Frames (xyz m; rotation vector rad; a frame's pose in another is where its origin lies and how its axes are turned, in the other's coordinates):
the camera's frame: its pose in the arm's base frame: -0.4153 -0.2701 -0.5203 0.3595 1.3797 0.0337
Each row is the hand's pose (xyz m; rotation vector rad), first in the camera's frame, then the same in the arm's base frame.
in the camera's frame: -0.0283 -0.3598 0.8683 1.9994 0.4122 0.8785
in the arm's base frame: 0.3481 -0.8163 -0.4646 2.6869 1.0707 -0.6179
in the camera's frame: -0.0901 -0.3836 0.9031 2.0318 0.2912 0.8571
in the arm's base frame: 0.3649 -0.8612 -0.4071 2.6569 0.9486 -0.6744
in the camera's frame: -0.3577 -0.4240 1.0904 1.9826 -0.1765 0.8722
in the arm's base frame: 0.4845 -1.0045 -0.1361 2.4754 0.5262 -0.6694
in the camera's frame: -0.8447 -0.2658 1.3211 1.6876 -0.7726 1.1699
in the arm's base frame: 0.6392 -1.0211 0.4036 2.2477 -0.0398 -0.2976
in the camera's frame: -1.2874 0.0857 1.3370 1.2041 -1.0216 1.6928
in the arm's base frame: 0.6318 -0.7953 0.9220 2.0984 -0.3786 0.3543
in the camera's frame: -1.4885 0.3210 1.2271 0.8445 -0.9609 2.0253
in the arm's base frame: 0.5297 -0.5943 1.1609 2.0126 -0.4376 0.8219
